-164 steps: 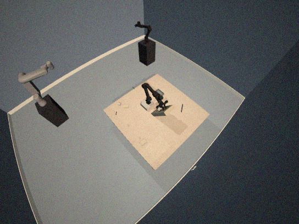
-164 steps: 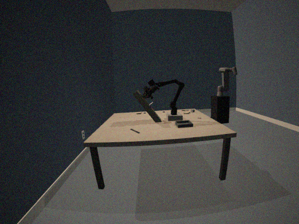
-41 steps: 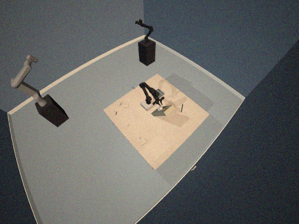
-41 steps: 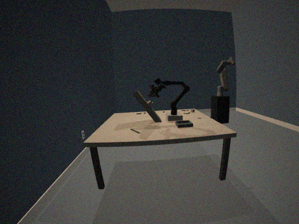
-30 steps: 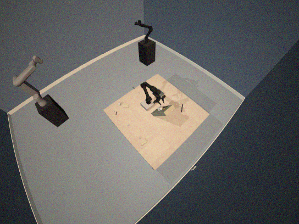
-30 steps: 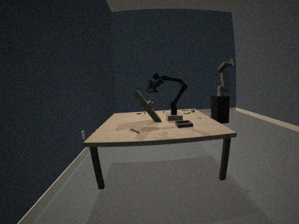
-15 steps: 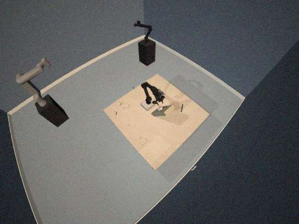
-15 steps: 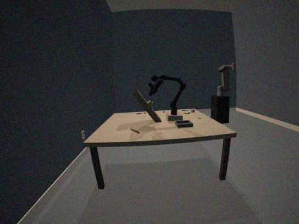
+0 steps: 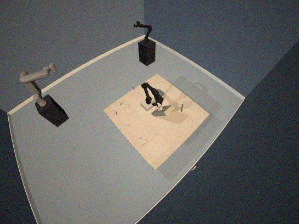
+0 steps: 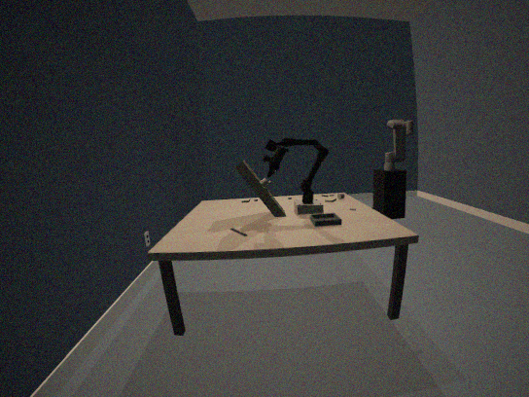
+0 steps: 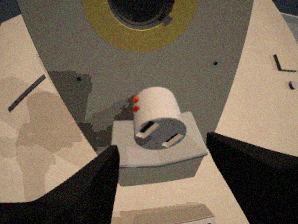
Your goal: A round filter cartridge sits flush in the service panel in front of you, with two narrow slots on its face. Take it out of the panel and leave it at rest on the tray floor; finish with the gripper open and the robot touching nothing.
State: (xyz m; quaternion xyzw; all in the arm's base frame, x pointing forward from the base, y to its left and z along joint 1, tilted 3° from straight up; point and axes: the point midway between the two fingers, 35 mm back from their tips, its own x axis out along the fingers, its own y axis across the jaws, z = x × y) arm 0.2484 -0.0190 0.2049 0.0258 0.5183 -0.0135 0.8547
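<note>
Right now the round grey filter cartridge is 30 mm below my gripper tip and 20 mm ahead of it. Also, from my gripper tip: dark tray (300 mm to the left, 300 mm behind, 240 mm below).
</note>
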